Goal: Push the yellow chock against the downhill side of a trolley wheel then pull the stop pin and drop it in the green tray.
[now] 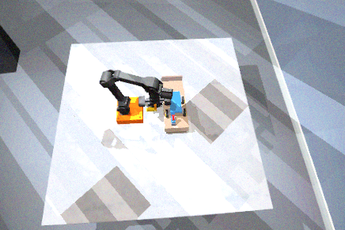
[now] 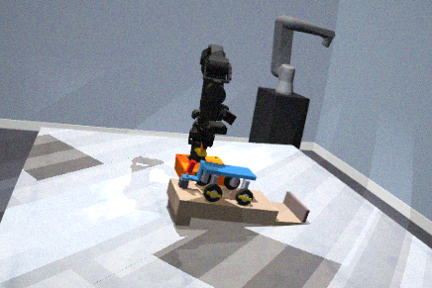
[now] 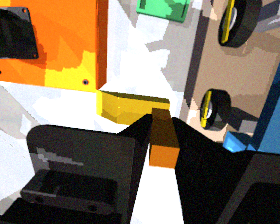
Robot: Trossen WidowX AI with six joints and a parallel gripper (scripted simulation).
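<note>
My gripper tip is now 100 mm short of the red-headed stop pin, 80 mm to the left of it and 40 mm above it. From my gripper tip the other things lie so: blue trolley 130 mm ahead, 30 mm to the left, 60 mm below; then tan ramp 130 mm ahead, 30 mm to the left, 130 mm below; then yellow chock 20 mm behind, 10 mm below.
</note>
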